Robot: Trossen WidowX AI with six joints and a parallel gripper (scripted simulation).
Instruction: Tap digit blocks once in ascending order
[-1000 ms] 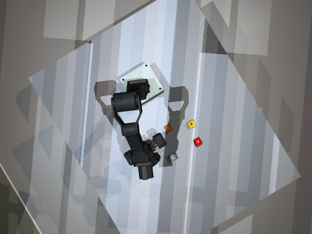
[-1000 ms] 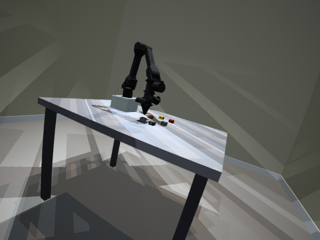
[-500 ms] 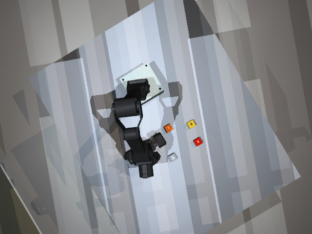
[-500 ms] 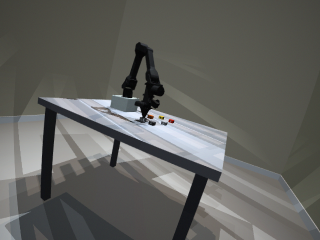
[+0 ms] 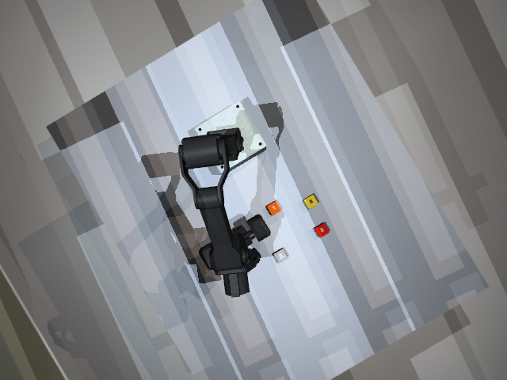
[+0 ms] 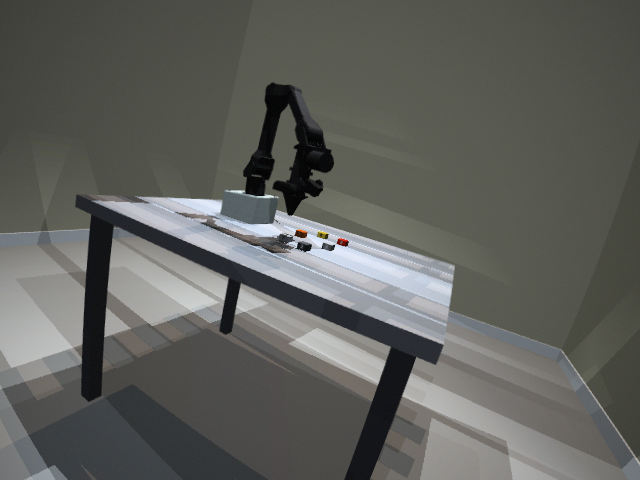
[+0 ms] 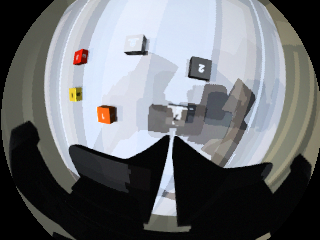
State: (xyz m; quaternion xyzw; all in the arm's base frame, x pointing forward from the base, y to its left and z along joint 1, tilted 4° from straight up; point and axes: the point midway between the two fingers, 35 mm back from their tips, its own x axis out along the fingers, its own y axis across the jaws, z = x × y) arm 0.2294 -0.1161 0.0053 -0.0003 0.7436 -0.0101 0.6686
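Now: gripper tip 3 cm short of the yellow block, 24 cm to the right of it and 7 cm above it. The rest, counted from my gripper tip: orange block 1 cm behind, 13 cm to the left, 7 cm below; then black block 9 cm ahead, 4 cm to the right, 7 cm below; then white block 1 cm ahead, 1 cm to the right, 7 cm below.
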